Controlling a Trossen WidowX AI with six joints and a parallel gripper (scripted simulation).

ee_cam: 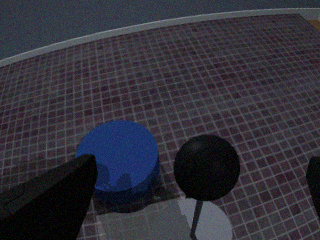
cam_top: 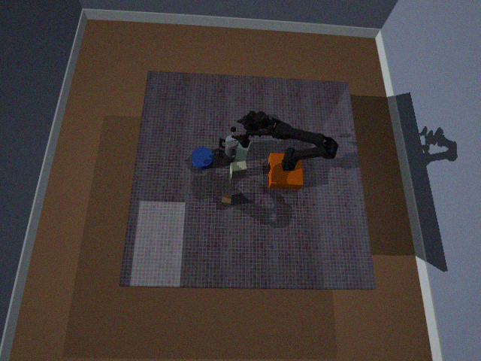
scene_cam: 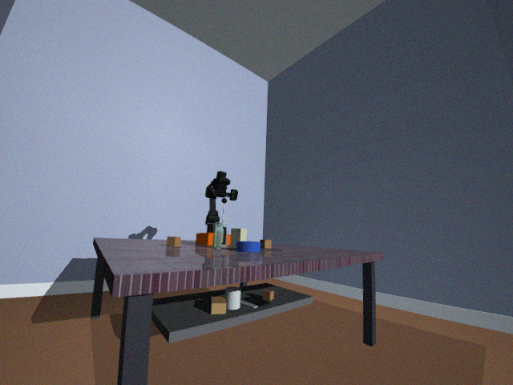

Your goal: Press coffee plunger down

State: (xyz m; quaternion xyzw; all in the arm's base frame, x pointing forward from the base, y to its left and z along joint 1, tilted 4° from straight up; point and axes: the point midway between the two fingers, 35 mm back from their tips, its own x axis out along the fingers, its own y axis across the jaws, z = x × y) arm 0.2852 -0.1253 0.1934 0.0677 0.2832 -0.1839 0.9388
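The coffee press is 14 cm below my gripper tip, 2 cm ahead of it and 1 cm to the right of it. Also, from my gripper tip: blue disc (24 cm below, 17 cm ahead, 4 cm to the left); pale green box (20 cm below, 6 cm behind, 2 cm to the left); pale box (21 cm below, 14 cm to the left, 2 cm behind).
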